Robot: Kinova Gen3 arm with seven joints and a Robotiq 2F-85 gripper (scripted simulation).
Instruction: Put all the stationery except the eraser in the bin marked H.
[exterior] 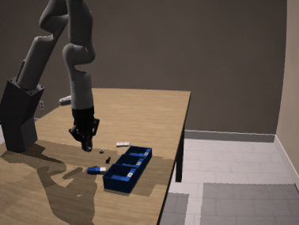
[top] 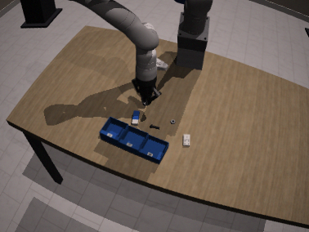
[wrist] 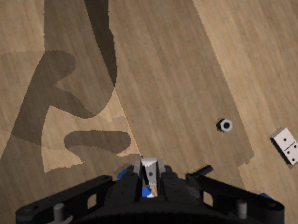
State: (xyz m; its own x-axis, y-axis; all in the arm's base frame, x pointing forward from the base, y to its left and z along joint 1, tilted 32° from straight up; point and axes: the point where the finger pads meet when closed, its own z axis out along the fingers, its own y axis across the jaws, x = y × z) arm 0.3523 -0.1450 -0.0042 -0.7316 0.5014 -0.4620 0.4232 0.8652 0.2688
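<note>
The flat blue pad lies 12 cm ahead of my hand, 10 cm to the right of it and 8 cm below it. The rest, counted from my hand: black bolt: 8 cm below, 6 cm ahead, 4 cm to the left; then grey nut: 11 cm to the left, 8 cm below, 2 cm ahead; then blue-and-white eraser: 8 cm below, 4 cm ahead, 3 cm to the right.
</note>
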